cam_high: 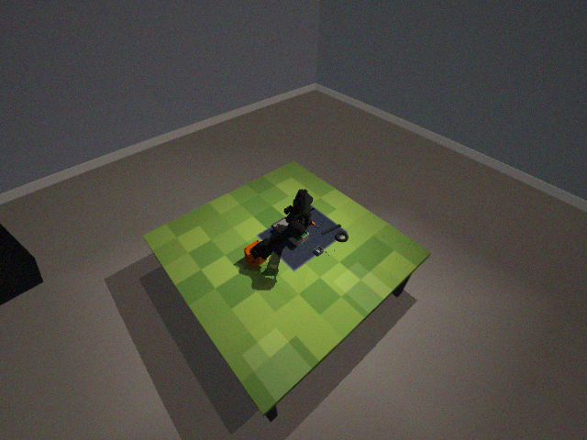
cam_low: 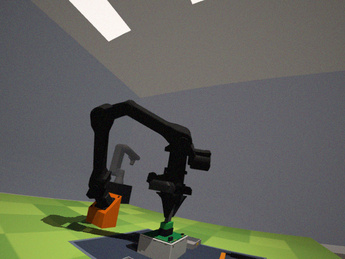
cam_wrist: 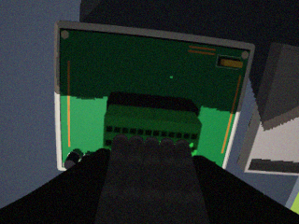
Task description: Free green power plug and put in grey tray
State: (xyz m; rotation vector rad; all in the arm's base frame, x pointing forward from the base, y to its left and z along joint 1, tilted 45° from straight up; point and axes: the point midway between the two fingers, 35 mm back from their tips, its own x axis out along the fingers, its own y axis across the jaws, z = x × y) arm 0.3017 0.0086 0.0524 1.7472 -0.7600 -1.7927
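Right now the green power plug is 20 mm below my gripper tip. From my gripper tip the other things lie so: dark mat 50 mm ahead, 100 mm below; dark bar 210 mm ahead, 110 mm to the right, 100 mm below.
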